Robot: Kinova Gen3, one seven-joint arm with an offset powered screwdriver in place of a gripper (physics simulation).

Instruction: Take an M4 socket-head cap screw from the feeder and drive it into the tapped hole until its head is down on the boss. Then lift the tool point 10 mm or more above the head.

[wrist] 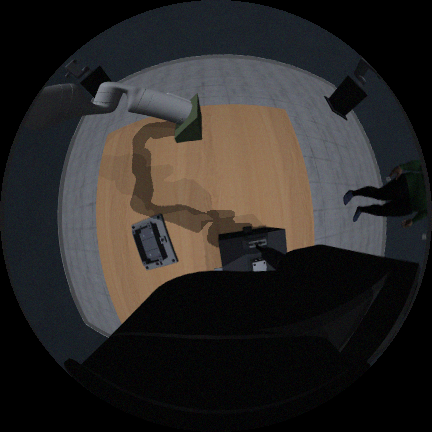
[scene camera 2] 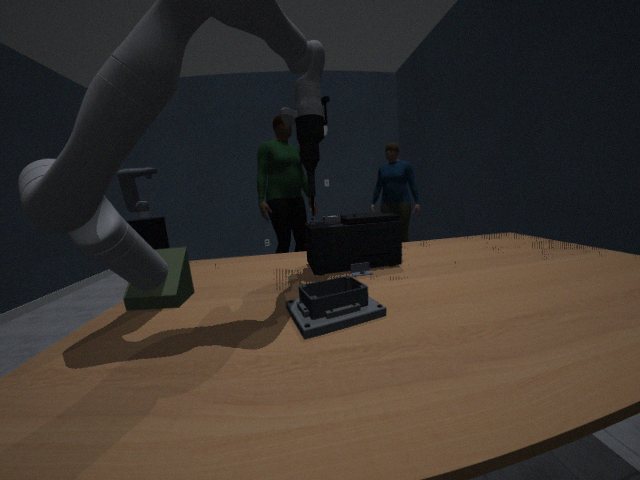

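The screwdriver (scene camera 2: 313,210) (wrist: 258,245) points down, its tip just above the left end of the feeder's top in the scene view and over the pale pick-up slot in the wrist view. The feeder (scene camera 2: 354,246) (wrist: 235,245) is a black box on the table. No screw can be made out at the tip; it is too small and dark to tell. The dark open housing (scene camera 2: 336,302) (wrist: 146,243) sits on a grey fixture plate (scene camera 2: 341,322) (wrist: 169,245), apart from the tool. The tapped hole and its boss cannot be made out.
A small grey bracket (scene camera 2: 360,269) lies in front of the feeder. The arm's base stands on a green wedge block (scene camera 2: 178,279) (wrist: 192,127) at the table's edge. Two people (scene camera 2: 281,170) (scene camera 2: 396,180) stand behind the wooden table (scene camera 2: 413,372) (wrist: 250,165).
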